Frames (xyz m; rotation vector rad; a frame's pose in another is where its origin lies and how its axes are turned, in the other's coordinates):
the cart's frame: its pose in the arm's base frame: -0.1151 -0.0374 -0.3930 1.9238 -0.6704 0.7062
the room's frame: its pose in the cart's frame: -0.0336 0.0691 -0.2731 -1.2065 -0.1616 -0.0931
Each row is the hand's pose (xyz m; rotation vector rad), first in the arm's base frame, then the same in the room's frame.
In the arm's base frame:
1: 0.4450 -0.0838 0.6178 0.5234 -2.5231 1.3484
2: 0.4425 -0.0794 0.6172 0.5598 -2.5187 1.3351
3: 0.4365 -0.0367 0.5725 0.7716 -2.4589 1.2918
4: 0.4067 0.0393 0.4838 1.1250 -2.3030 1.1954
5: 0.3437 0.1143 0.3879 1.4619 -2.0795 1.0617
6: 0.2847 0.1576 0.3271 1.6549 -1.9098 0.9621
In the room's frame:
1: 1.1346 0.2014 0.0638 0.6713 -1.1501 1.6006
2: 1.1311 0.2048 0.0623 0.6891 -1.1482 1.5756
3: 1.0846 0.2048 0.0211 0.8023 -1.1038 1.4465
4: 0.9826 0.2049 -0.0432 0.9766 -0.9994 1.2060
5: 0.8532 0.2101 -0.0881 1.1248 -0.8629 0.9335
6: 0.7593 0.2167 -0.1015 1.2025 -0.7644 0.7512

